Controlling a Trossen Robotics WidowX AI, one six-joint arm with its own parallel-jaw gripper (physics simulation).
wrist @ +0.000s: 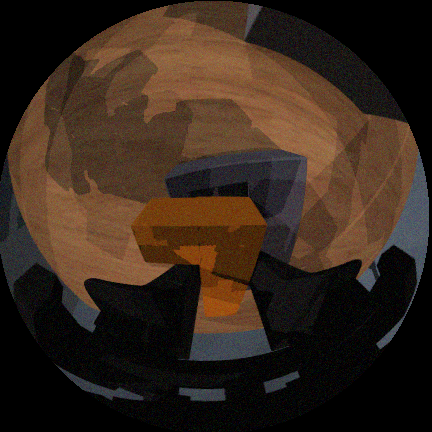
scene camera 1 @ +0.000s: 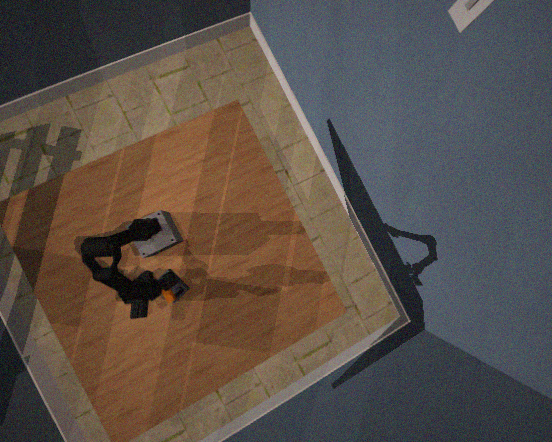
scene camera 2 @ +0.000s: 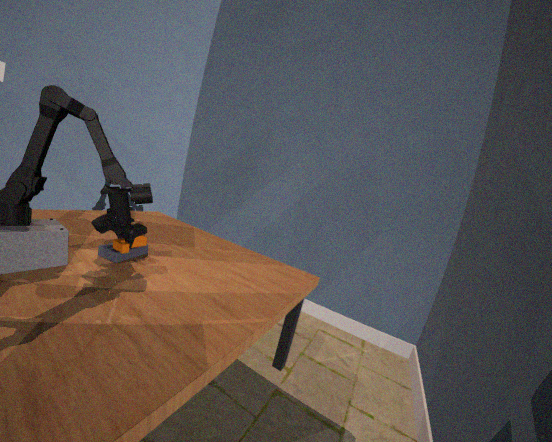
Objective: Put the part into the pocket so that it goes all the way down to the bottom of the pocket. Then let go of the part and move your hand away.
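Frame: origin at the arm's base, x ahead, y left, z up, level; centimetres.
Seen in the pictures: gripper, fingertip midpoint: (wrist: 221,249) (scene camera 1: 166,288) (scene camera 2: 126,246); arm's base, link origin: (scene camera 1: 152,226) (scene camera 2: 13,223).
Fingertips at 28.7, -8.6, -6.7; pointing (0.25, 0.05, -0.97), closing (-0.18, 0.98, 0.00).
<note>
Offsets run from my fingertips to a thing's top centre, as dx, dy, dz. Level surfaces: height alone.
The orange, angular part @[+1.4, -1.3, +3.0] (scene camera 1: 169,296) (scene camera 2: 121,246) (wrist: 200,212) is held low at the blue-grey block with the pocket @[+0.2, +2.2, -0.1] (scene camera 2: 118,257) (wrist: 294,200). My gripper (scene camera 2: 131,239) (wrist: 221,249) is shut on the part, with one black finger on each side of its narrow section. In the wrist view, the wide end of the part covers the near side of the block, and a piece of the dark pocket opening shows beyond it. The part's underside is hidden, so I cannot tell whether any of it is inside the pocket. The block rests on the table.
The arm's grey base box (scene camera 1: 167,235) (scene camera 2: 35,247) stands on the wooden table @[dz -3.7] (scene camera 1: 250,200) (scene camera 2: 200,300) close to the block. The table's edge and one dark leg (scene camera 2: 288,335) show in scene camera 2. Shadows lie across the table.
</note>
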